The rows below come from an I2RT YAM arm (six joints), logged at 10 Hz.
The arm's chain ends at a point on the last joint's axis. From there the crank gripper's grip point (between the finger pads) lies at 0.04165 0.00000 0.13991 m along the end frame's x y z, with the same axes.
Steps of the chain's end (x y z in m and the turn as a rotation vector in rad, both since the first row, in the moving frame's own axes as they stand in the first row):
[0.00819, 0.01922, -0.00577, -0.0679, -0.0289, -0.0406]
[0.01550, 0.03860, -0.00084, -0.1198, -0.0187, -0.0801]
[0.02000, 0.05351, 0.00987, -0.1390, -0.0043, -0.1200]
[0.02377, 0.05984, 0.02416, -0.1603, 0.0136, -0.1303]
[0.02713, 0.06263, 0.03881, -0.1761, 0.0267, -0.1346]
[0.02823, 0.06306, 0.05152, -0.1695, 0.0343, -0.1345]
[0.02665, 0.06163, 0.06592, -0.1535, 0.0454, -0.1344]
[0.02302, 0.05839, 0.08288, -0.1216, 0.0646, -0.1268]
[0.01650, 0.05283, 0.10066, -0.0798, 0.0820, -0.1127]
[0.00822, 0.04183, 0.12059, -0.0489, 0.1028, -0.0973]
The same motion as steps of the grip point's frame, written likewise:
[0.00429, 0.02714, -0.00489, -0.0679, -0.0289, -0.0406]
[0.01342, 0.05213, -0.00089, -0.1198, -0.0187, -0.0801]
[0.02027, 0.06793, 0.00905, -0.1390, -0.0043, -0.1200]
[0.02676, 0.07655, 0.02223, -0.1603, 0.0136, -0.1303]
[0.03210, 0.08116, 0.03599, -0.1761, 0.0267, -0.1346]
[0.03418, 0.08059, 0.04849, -0.1695, 0.0343, -0.1345]
[0.03398, 0.07682, 0.06268, -0.1535, 0.0454, -0.1344]
[0.03266, 0.06932, 0.07920, -0.1216, 0.0646, -0.1268]
[0.02815, 0.05849, 0.09653, -0.0798, 0.0820, -0.1127]
[0.02246, 0.04381, 0.11552, -0.0489, 0.1028, -0.0973]

